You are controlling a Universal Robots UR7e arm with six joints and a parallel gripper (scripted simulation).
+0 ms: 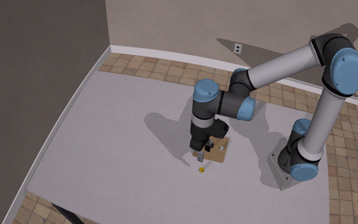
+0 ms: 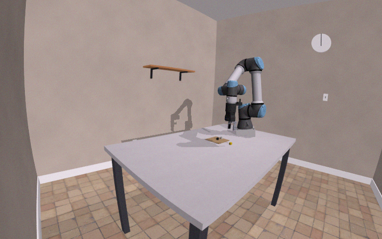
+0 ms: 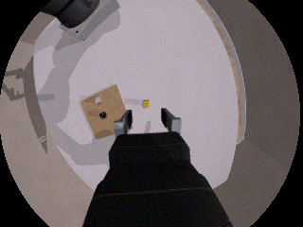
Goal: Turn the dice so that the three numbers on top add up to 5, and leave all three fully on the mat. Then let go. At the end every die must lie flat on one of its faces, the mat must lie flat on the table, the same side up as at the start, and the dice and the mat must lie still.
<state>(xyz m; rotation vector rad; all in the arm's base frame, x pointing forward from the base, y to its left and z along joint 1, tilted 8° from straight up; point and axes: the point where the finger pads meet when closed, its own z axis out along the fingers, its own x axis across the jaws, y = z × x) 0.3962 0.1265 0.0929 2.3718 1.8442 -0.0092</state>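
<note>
The yellow die lies 120 mm below my hand. Also, from my hand: mat 10 mm behind, 130 mm to the right, 130 mm below; black die 10 mm behind, 130 mm to the right, 120 mm below; white die 60 mm behind, 130 mm to the right, 120 mm below.
</note>
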